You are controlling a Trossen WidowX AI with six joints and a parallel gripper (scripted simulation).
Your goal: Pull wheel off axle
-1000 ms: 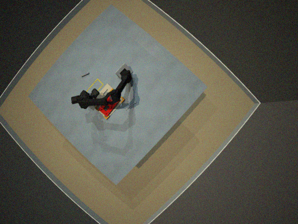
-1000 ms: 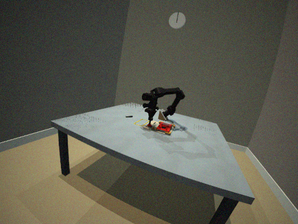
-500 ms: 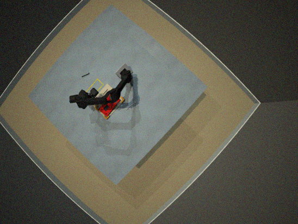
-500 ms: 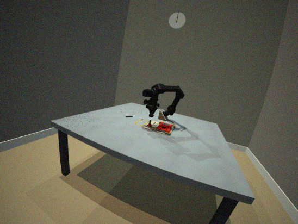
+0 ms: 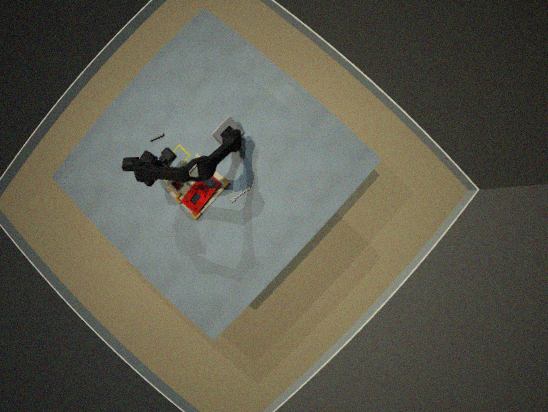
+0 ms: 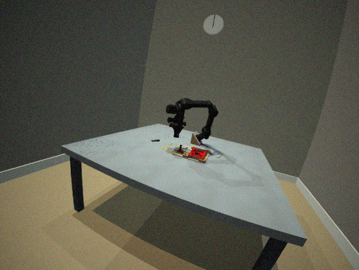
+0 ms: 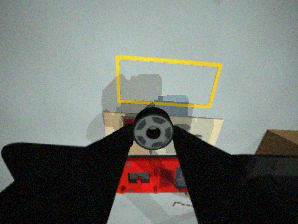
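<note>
The thin upright axle is 7 cm below my gripper tip, 6 cm to the left of it and 3 cm ahead of it. Also, from my gripper tip: light piece (33 cm to the left, 16 cm behind, 11 cm below); then wheel (right at my gripper tip); then beige base plate (15 cm to the left, 10 cm below, 3 cm behind).
</note>
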